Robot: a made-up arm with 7 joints.
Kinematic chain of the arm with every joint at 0, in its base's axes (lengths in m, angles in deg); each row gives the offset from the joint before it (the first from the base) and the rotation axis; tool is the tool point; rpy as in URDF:
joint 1: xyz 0 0 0 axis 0.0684 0.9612 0.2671
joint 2: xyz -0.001 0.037 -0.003 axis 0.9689 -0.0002 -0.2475
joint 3: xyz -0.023 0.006 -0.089 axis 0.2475 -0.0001 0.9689
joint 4: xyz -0.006 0 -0.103 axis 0.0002 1 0
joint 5: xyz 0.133 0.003 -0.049 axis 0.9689 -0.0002 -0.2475
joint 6: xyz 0.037 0 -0.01 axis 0.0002 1 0
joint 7: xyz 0.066 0 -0.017 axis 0.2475 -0.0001 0.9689
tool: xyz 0 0 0 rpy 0 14.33 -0.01
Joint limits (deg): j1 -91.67..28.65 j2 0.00..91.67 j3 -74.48..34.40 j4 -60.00..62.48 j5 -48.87..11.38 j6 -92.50..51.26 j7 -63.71..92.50
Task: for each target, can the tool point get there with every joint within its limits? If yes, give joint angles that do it. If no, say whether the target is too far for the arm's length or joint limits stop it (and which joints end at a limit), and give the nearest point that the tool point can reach.
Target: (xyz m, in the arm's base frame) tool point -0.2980 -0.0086 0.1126
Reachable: no: joint limits stop it (at a limit: joint 1, joint 2, joint 3, joint 5) | nearest point -0.0746 0.0380 0.1251 | short by 0.229 m
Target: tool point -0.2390 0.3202 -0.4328
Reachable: no: too far | nearest point -0.1858 0.2562 -0.3355 | short by 0.128 m
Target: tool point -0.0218 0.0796 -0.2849
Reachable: yes | joints 14.09 50.75 -65.99 12.62 -28.53 -80.40 62.60
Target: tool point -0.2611 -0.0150 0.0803
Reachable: no: joint limits stop it (at a limit: joint 1, joint 2, joint 3, joint 5) | nearest point -0.0708 0.0291 0.1027 | short by 0.197 m
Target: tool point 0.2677 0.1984 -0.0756
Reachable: yes | joints -13.42 78.21 -9.47 3.20 -12.41 -30.34 72.40
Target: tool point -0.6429 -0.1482 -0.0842
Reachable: no: too far | nearest point -0.2838 -0.0572 -0.3024 | short by 0.430 m
